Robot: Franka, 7 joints.
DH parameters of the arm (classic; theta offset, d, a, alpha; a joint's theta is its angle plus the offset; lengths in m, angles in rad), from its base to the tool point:
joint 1: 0 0.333 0 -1.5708
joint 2: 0 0 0 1.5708
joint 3: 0 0.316 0.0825 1.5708
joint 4: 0 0 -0.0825 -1.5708
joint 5: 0 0.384 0 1.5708
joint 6: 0 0 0.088 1.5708
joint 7: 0 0.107 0 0
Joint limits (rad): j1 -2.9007..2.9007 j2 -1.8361..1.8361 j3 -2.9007..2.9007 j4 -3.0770..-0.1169 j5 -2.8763..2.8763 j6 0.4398..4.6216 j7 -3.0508..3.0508
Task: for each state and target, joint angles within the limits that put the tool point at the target. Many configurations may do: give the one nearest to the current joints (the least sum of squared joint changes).
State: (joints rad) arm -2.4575 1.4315 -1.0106 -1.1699 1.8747 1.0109 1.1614
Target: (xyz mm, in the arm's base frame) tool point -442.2 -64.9 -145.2
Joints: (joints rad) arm -2.4371 1.7221 -0.8086 -1.4983 1.7203 0.8852 1.1614
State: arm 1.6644 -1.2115 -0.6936 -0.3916 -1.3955 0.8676 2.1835
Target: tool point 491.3 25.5 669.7
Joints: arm 2.2588 -1.0990 -0.8977 -1.3366 -1.0628 0.5944 2.1835
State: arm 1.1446 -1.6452 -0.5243 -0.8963 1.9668 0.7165 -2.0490
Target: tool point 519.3 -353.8 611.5
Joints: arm 2.0626 -1.6438 -1.0482 -1.3096 1.8992 0.8089 -2.0490
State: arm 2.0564 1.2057 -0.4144 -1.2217 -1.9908 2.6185 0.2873
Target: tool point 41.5 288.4 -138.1
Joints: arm 2.0452 1.2705 -0.3950 -2.1406 -2.0859 2.8316 0.2873
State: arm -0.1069 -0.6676 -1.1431 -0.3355 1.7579 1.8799 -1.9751
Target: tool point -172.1 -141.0 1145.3
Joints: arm -0.0557 -0.3865 -1.0942 -0.4272 1.7587 1.9290 -1.9751
